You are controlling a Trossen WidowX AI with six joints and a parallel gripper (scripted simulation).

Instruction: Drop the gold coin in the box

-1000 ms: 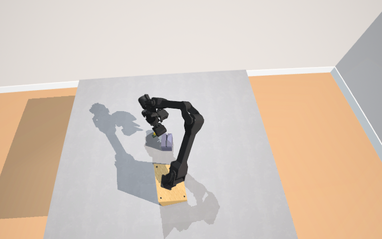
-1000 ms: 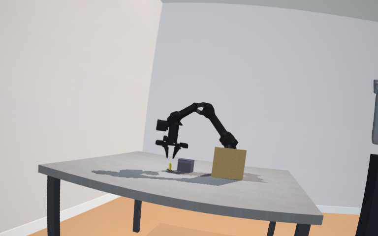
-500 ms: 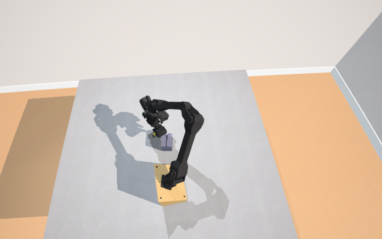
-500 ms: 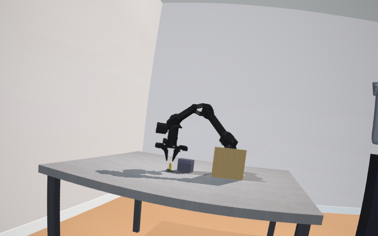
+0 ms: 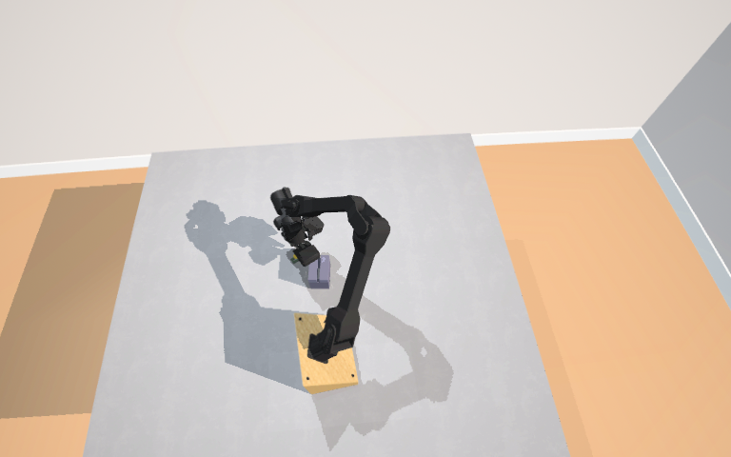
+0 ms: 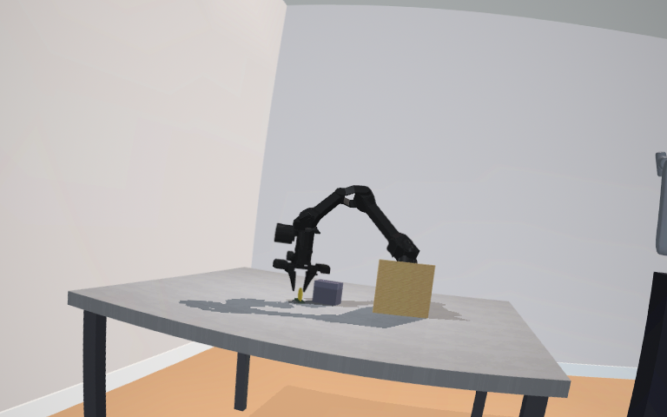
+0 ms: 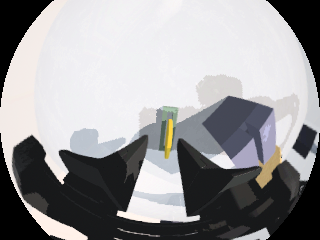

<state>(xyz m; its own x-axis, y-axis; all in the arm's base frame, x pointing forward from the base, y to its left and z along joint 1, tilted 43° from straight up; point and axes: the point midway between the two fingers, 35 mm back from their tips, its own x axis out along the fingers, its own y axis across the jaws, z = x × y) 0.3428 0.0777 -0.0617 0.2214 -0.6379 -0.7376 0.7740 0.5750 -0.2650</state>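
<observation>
My gripper tip is 1 cm past the coin and 1 cm above it.
</observation>
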